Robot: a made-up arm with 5 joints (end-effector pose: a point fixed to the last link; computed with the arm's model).
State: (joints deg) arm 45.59 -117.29 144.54 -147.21 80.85
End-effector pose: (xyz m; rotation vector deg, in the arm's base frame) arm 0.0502 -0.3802 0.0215 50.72 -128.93 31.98
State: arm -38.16 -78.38 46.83 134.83 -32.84
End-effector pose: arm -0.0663 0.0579 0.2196 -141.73 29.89 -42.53
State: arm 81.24 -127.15 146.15 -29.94 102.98
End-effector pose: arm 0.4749 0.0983 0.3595 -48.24 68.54 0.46
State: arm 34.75 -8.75 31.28 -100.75 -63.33
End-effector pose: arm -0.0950 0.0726 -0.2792 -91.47 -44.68 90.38
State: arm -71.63 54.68 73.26 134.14 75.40
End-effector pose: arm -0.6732 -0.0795 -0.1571 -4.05 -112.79 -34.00
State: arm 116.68 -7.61 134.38 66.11 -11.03
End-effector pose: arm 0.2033 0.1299 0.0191 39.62 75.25 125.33
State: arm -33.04 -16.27 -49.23 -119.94 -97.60
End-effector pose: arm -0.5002 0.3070 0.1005 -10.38 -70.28 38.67
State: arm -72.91 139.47 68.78 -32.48 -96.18
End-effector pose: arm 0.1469 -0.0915 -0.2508 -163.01 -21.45 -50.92
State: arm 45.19 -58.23 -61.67 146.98 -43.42
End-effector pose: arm -0.0876 0.1265 -0.0582 -3.45 126.74 -93.99
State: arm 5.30 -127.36 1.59 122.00 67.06
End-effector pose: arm 0.0276 0.2801 0.5968 -66.28 15.48 -76.03
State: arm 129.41 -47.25 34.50 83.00 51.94
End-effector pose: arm 0.1857 -0.0401 -0.2828 62.53 -128.59 -44.91
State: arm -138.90 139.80 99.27 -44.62 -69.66
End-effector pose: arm -0.3104 -0.0863 0.0051 -157.36 16.41 61.29
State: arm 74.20 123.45 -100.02 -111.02 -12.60
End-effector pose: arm 0.2227 0.0915 0.1174 64.32 37.61 -39.77
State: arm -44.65 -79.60 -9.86 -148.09 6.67
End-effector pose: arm -0.0720 0.2991 0.1578 142.82 37.51 68.19
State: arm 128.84 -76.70 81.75 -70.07 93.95
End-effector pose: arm 0.2848 -0.2642 0.3622 7.92 18.15 6.64
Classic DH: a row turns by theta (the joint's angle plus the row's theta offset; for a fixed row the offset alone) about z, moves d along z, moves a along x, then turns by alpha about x. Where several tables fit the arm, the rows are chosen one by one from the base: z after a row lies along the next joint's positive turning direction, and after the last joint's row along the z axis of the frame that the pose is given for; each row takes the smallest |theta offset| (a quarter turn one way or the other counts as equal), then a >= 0, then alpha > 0; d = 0 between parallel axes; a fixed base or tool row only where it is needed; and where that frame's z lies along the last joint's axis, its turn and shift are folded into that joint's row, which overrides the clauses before.
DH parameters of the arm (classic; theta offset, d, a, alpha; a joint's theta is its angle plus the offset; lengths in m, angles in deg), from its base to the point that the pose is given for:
base (fixed): 0 0.139 0 90
joint 1: -85.88 0 0.1253 0
joint 2: -4.12 -0.1 0.073 90
joint 3: -90 0.149 0.027 -90
joint 4: 0 0.299 -0.098 -90
joint 5: 0 0.049 -0.041 -90
tool (fixed): -90 0.288 0 0

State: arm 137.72 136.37 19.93 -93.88 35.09
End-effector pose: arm -0.0993 0.1606 0.0804 78.55 109.61 63.91
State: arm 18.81 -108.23 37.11 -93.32 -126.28
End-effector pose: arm -0.4156 -0.1101 0.3289 -16.90 -41.91 120.95
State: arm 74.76 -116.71 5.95 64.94 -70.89
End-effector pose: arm -0.0268 0.1332 -0.0777 -89.75 69.65 -32.40
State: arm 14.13 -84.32 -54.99 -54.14 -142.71
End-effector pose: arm -0.2712 0.5872 0.1300 -67.39 0.15 36.77
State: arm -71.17 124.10 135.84 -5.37 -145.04
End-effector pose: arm -0.3428 -0.3509 0.1245 75.61 -43.52 30.96
